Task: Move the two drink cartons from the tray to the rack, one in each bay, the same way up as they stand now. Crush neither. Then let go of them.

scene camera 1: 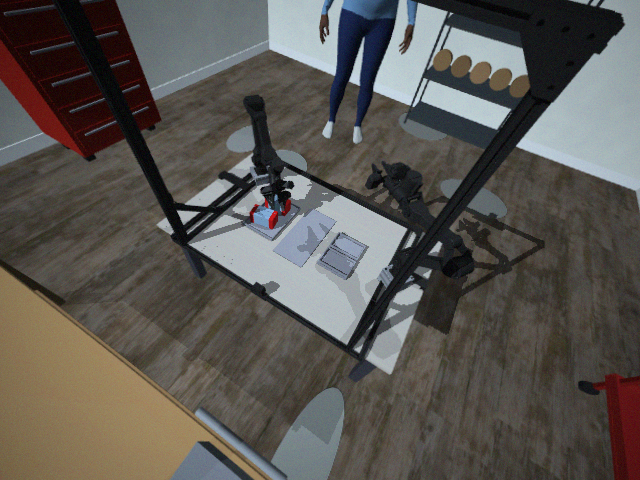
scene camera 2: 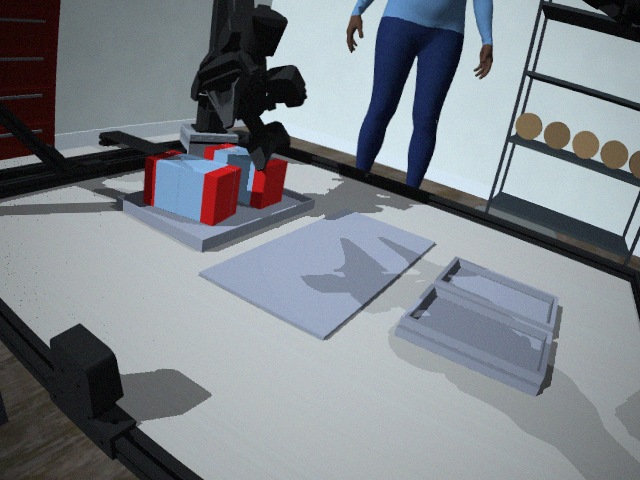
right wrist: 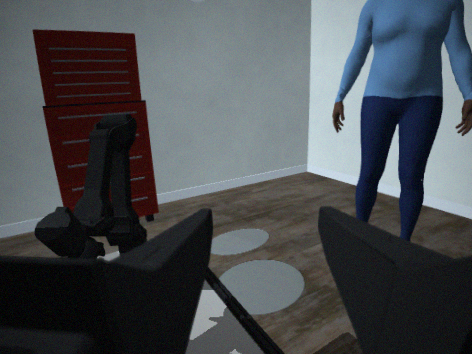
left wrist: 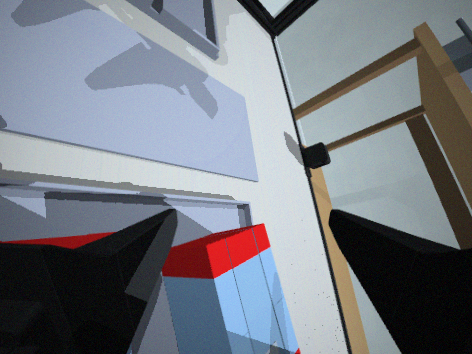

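Where they show: left gripper, fingertip midpoint: (scene camera 1: 278,210) (scene camera 2: 245,149) (left wrist: 253,216); right gripper, fingertip midpoint: (scene camera 1: 377,162) (right wrist: 265,218); left arm's base at its link origin: (scene camera 1: 261,170) (scene camera 2: 208,129).
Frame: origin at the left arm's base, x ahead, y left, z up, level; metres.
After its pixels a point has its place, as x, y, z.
Note:
Two blue cartons with red ends lie side by side in the grey tray (scene camera 1: 272,237) {0.419, -0.097, -0.050} (scene camera 2: 248,227) {0.388, -0.033, -0.046} (left wrist: 244,215) {0.419, -0.113, -0.049}. The near carton (scene camera 1: 264,217) {0.341, -0.106, 0.018} (scene camera 2: 179,187) {0.333, -0.119, -0.010} (left wrist: 247,295) {0.317, -0.079, 0.018} shows more fully; the far carton (scene camera 1: 287,206) {0.297, 0.032, -0.002} (scene camera 2: 269,187) {0.304, 0.024, -0.019} (left wrist: 80,240) {0.303, 0.024, 0.016} is partly hidden by my left gripper. My left gripper (scene camera 1: 275,198) {0.348, -0.037, 0.049} (scene camera 2: 245,145) {0.348, -0.037, 0.049} (left wrist: 253,216) {0.348, -0.037, 0.049} is open and empty above the cartons, with one finger before the far carton in scene camera 2. The two-bay rack (scene camera 1: 345,252) {0.641, 0.186, -0.035} (scene camera 2: 465,360) {0.697, 0.079, -0.049} (left wrist: 175,32) {0.592, 0.102, -0.054} has nothing in its bays. My right gripper (scene camera 1: 378,166) {0.513, 0.320, 0.362} (right wrist: 265,218) {0.513, 0.320, 0.362} is part open and empty, raised away from the cartons.
A thin flat grey-blue plate (scene camera 1: 299,245) (scene camera 2: 279,268) (left wrist: 50,100) lies between tray and rack. A black frame edges the table. A black block (scene camera 2: 87,369) {0.686, -0.248, -0.004} (left wrist: 317,155) {0.652, -0.241, -0.019} sits on its front rail. A person (scene camera 1: 364,51) (scene camera 2: 413,77) (right wrist: 402,100) stands behind the table.

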